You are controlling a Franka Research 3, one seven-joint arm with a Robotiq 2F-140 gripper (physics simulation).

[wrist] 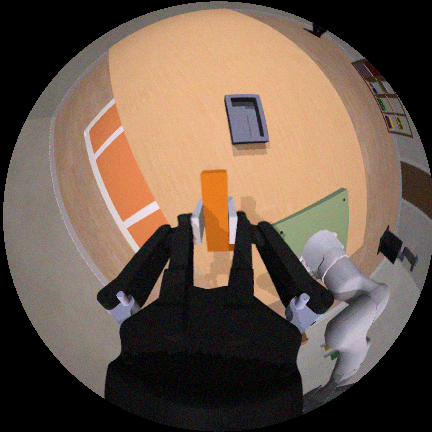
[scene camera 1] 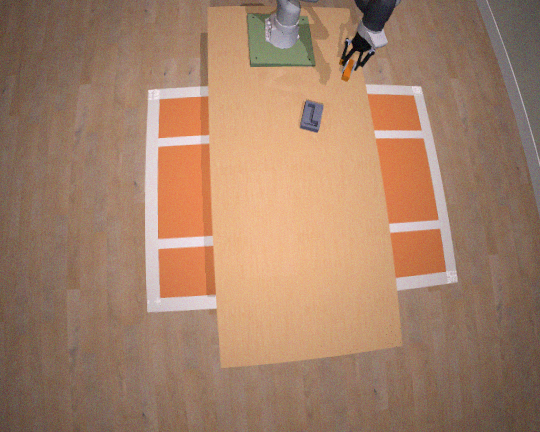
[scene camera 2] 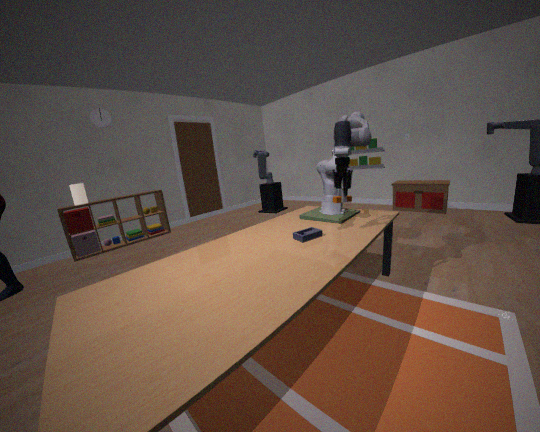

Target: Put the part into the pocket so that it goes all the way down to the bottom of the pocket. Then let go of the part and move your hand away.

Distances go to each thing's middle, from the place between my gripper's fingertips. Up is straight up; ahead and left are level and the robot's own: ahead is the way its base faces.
Labels:
My hand is 10 mm below the orange L-shaped part (wrist: 213,182) and 10 mm past it. Round my hand: grey-blue pocket block (wrist: 246,121): 160 mm to the right, 160 mm below, 120 mm ahead.

